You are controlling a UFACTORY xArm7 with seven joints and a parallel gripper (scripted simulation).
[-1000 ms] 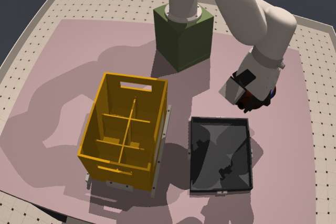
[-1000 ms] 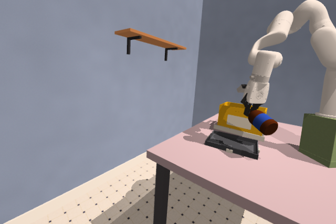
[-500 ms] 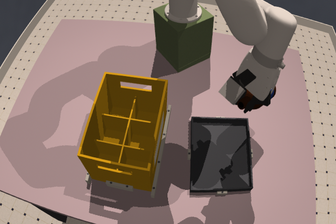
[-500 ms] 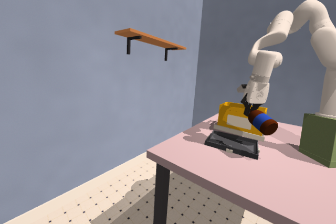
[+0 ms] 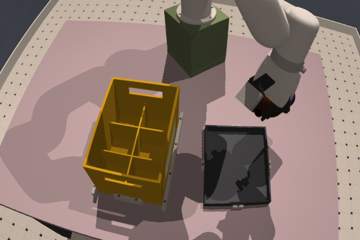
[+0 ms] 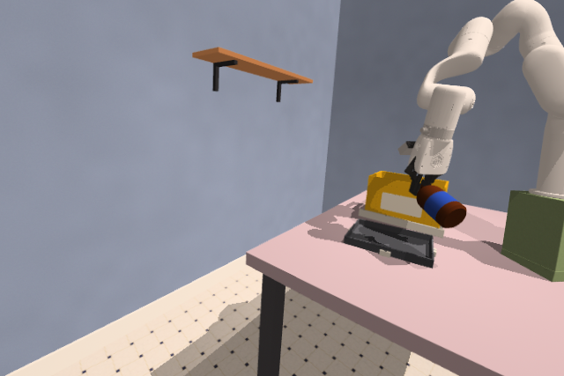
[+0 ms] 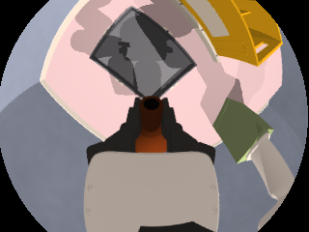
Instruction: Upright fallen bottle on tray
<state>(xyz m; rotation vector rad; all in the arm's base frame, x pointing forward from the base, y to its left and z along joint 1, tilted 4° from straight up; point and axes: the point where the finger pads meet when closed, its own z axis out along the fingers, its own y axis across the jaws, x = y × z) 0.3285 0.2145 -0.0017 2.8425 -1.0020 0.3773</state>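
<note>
Now: hand 40 mm past the brown bottle, 30 mm to the right of it and 20 mm above it. The rest, counted from my hand: dark tray: 70 mm ahead, 20 mm to the right, 190 mm below; yellow crate: 90 mm ahead, 300 mm to the right, 120 mm below.
</note>
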